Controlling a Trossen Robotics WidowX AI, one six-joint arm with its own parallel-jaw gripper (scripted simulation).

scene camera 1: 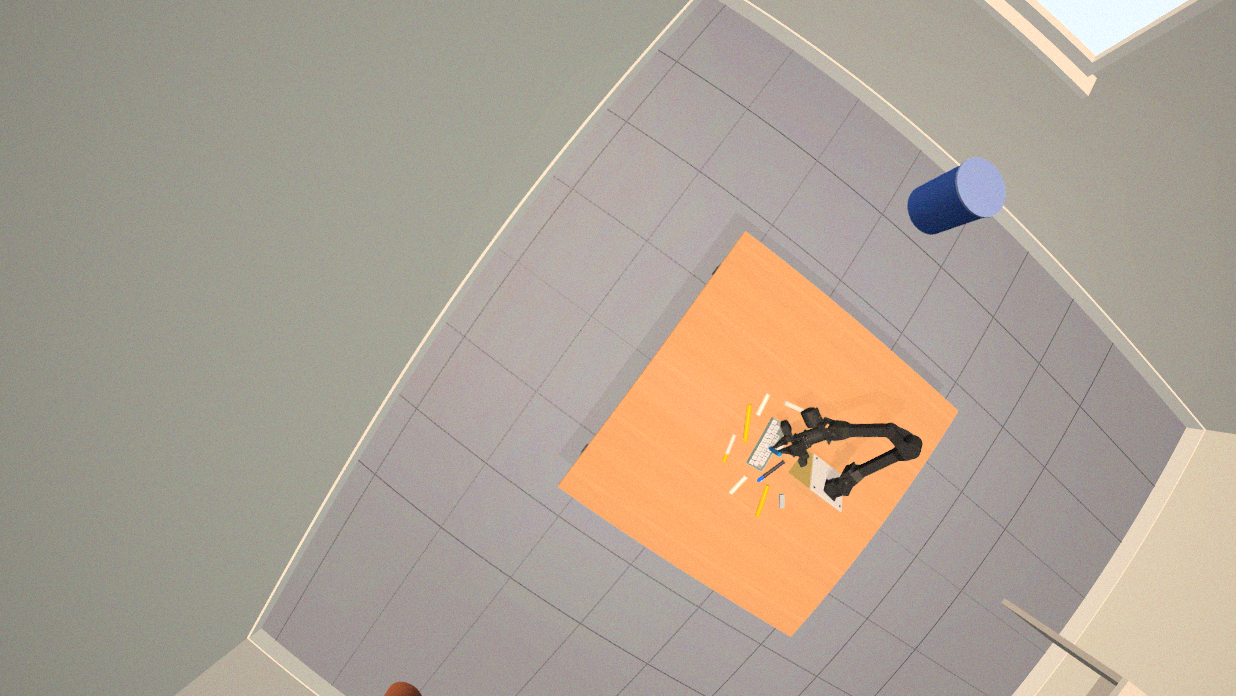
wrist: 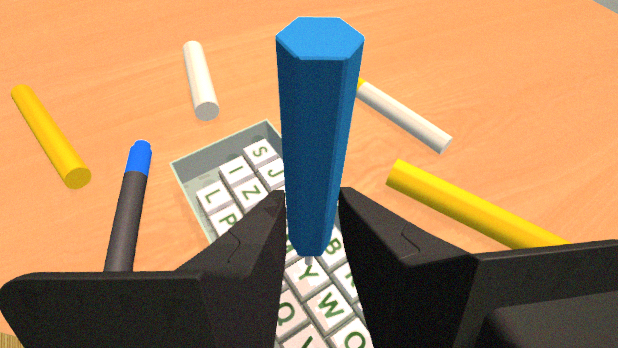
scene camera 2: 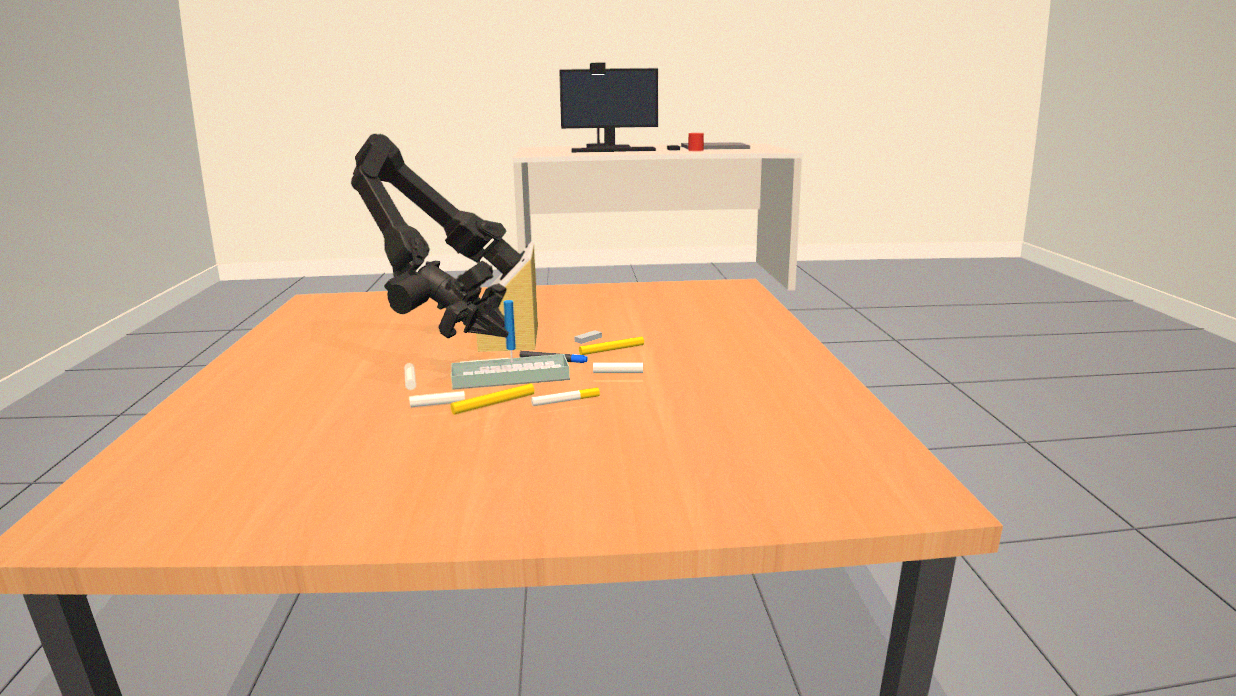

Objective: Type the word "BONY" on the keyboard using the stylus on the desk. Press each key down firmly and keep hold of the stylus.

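My gripper is visible in the wrist view [311, 200], in scene camera 1 and in scene camera 2. For the gripper, [scene camera 1: 781, 442] and [scene camera 2: 486, 318] are the same spot.
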